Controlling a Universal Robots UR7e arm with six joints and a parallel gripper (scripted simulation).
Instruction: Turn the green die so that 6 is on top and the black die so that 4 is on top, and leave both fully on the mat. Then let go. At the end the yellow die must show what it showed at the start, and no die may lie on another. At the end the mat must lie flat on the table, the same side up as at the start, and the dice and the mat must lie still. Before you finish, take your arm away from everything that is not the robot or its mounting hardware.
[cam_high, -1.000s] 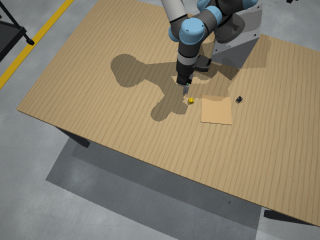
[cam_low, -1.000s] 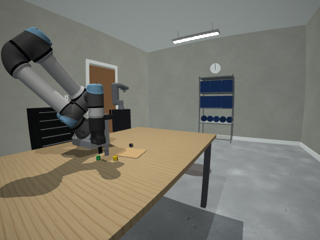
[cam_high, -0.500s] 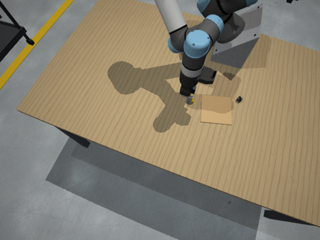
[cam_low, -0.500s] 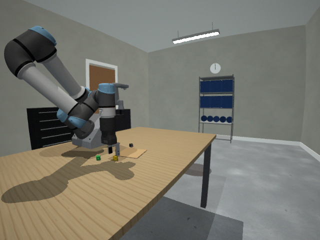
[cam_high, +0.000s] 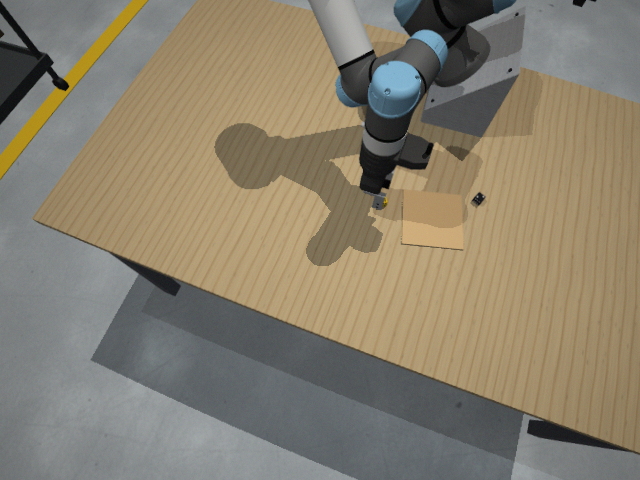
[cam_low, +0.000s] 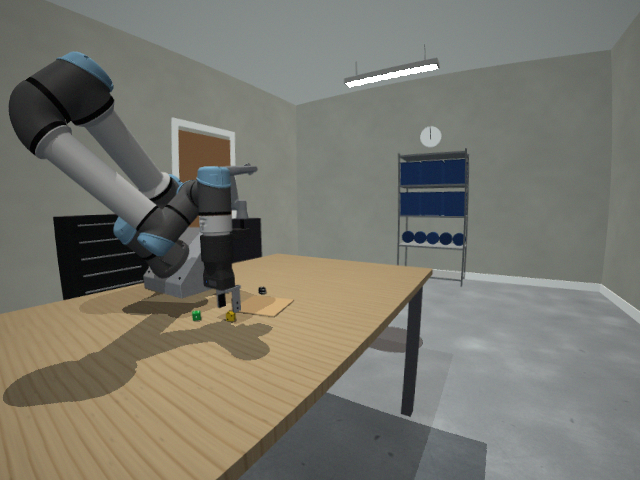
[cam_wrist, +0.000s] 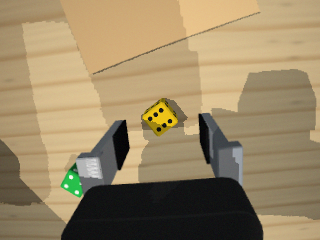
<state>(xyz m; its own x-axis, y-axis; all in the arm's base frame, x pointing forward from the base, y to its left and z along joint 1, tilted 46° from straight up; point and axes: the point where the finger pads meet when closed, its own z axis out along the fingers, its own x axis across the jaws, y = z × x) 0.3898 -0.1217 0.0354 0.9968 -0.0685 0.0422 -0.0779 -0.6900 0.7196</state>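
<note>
The yellow die is 10 mm to the left of my hand and 40 mm below it. Round my hand: green die: 80 mm behind, 40 mm to the right, 40 mm below; black die: 80 mm behind, 230 mm to the left, 40 mm below; tan mat: 130 mm to the left, 50 mm below.
</note>
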